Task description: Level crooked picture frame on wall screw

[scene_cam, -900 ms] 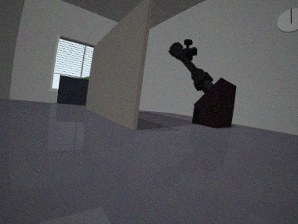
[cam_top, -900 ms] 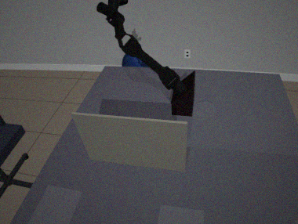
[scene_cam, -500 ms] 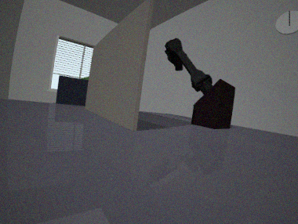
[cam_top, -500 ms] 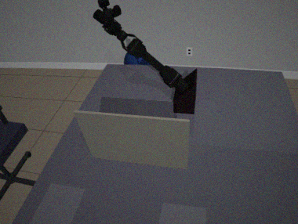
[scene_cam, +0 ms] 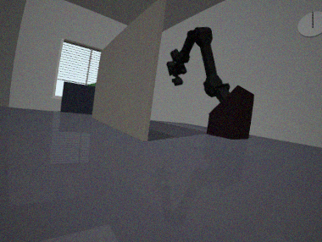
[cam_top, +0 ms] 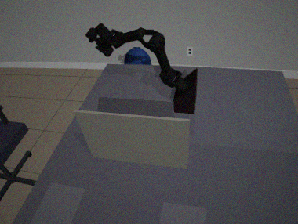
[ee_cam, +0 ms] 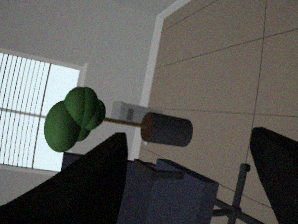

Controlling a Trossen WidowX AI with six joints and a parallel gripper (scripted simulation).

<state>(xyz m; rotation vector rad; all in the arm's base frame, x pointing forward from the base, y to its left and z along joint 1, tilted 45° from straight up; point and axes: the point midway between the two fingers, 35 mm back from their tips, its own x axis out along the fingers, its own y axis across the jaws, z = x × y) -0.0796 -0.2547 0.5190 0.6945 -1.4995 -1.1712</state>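
The picture frame is 490 mm ahead of my gripper tip, 440 mm to the left of it and 160 mm below it. From my gripper tip the other things lie so: wall panel: 500 mm ahead, 460 mm to the left, 170 mm below.
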